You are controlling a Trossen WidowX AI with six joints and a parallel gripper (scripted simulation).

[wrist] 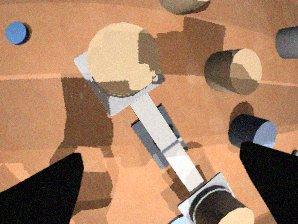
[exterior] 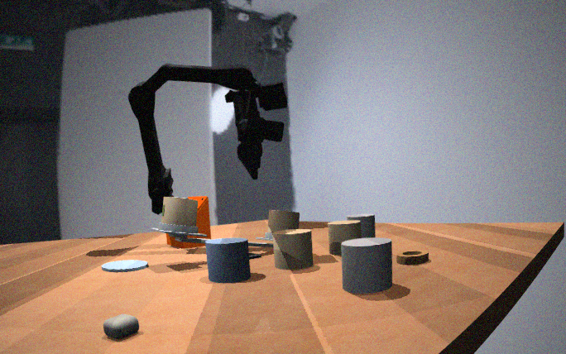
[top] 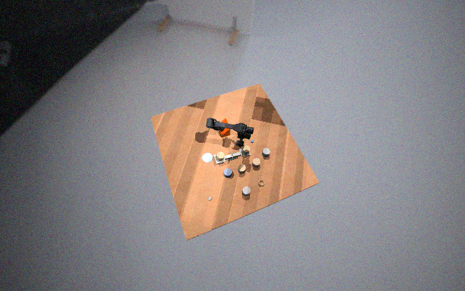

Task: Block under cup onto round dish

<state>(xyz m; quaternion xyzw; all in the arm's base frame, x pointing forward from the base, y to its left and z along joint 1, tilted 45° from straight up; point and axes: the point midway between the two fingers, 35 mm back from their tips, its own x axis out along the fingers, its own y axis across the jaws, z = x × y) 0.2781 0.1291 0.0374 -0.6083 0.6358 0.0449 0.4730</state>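
My gripper tip is now 3 cm short of the teal block, 4 cm to the right of it and 14 cm above it. The rest, counted from my gripper tip: round dish: 7 cm behind, 31 cm to the right, 18 cm below; blue cup: 15 cm ahead, 19 cm to the right, 14 cm below; ring: 37 cm ahead, 4 cm to the left, 17 cm below.
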